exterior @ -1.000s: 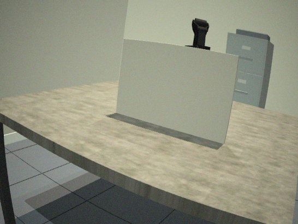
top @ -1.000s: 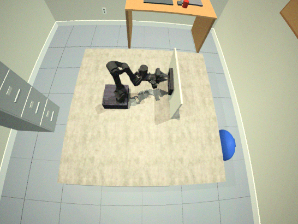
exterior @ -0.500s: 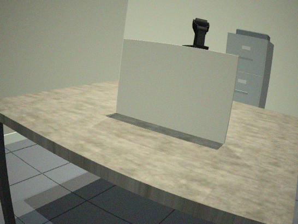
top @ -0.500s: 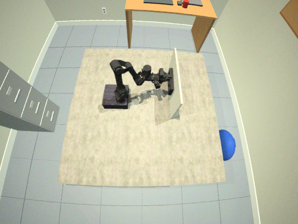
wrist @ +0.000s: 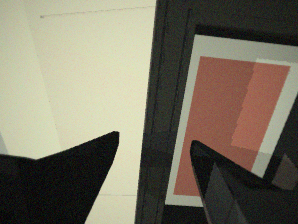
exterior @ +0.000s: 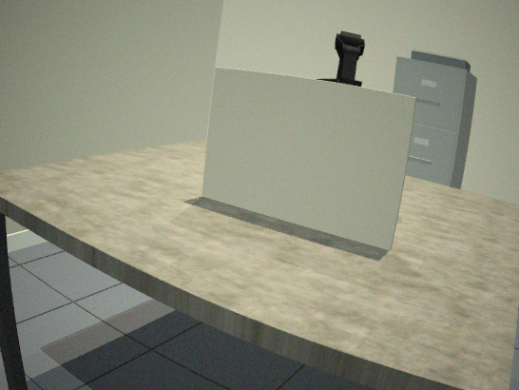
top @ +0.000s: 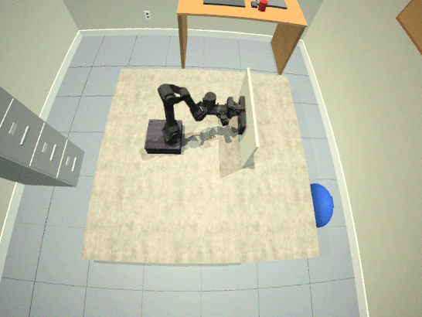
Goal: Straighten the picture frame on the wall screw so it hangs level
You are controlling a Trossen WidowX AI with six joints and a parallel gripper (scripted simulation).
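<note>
My gripper tip is now 50 mm above the picture frame and 10 mm short of it. The rest, counted from my gripper tip: wall panel (70 mm below, 20 mm ahead, 10 mm to the right).
</note>
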